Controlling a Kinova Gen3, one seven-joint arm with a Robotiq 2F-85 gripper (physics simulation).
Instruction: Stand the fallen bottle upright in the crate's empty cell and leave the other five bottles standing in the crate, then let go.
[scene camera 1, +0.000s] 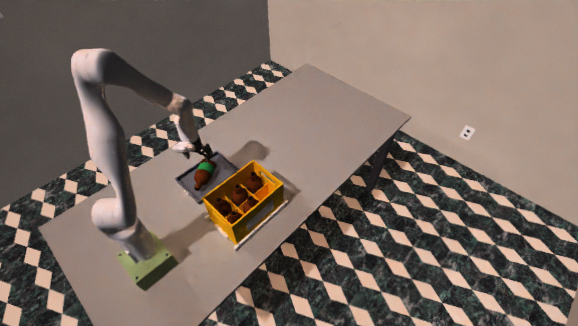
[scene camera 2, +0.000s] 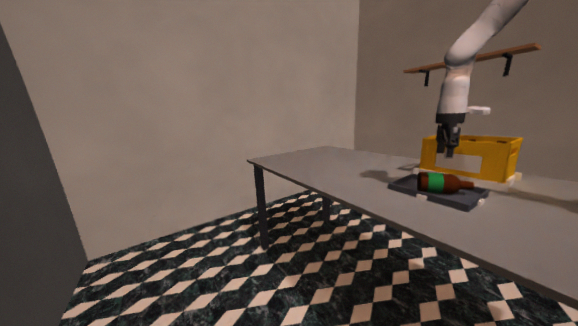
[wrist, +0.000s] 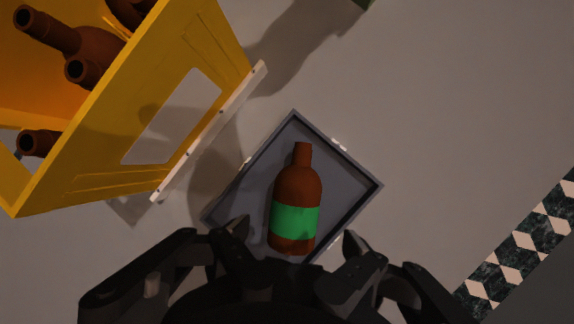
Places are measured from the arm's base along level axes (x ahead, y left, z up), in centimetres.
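Pixels of known places: gripper, between the fingertips: (scene camera 1: 198, 159) (scene camera 2: 443, 155) (wrist: 295, 231); arm's base, origin of its link: (scene camera 1: 144, 249).
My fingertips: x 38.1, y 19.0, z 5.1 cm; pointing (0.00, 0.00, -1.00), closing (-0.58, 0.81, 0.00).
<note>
Ahead of a thing's pixels: the offset from my fingertips to its top centre. "spot": to the spot under its first point. Level surfaces: height alone.
The fallen brown bottle with a green band @[dx -1.1, dy -1.1, dz -6.8 cm] (scene camera 1: 204, 172) (scene camera 2: 436, 183) (wrist: 295, 220) lies on its side in the grey tray @[dx +1.7, dy -0.8, dz -12.1 cm] (scene camera 1: 223, 171) (scene camera 2: 462, 204) (wrist: 345, 186). Its neck points towards the top of the wrist view. My gripper (scene camera 1: 204, 154) (scene camera 2: 445, 152) (wrist: 295, 231) is open and empty, above the bottle's base end. In the wrist view its fingertips lie on either side of the bottle's lower part. The yellow crate @[dx +2.8, dy -29.2, dz +2.8 cm] (scene camera 1: 224, 226) (scene camera 2: 495, 169) (wrist: 210, 47) stands beside the tray. Brown bottles (scene camera 1: 253, 183) (wrist: 97, 47) stand in it; the empty cell @[spot: dx +13.2, dy -29.1, dz -10.6 cm] (scene camera 1: 264, 193) is at its far right corner in scene camera 1.
The crate rests on a pale base strip (scene camera 1: 262, 224) (wrist: 206, 135). The green arm base (scene camera 1: 156, 274) stands on the table @[dz -14.7 cm] (scene camera 1: 305, 115) (scene camera 2: 345, 165), left of the crate in scene camera 1. A wooden shelf (scene camera 2: 510, 52) is on the wall in scene camera 2.
</note>
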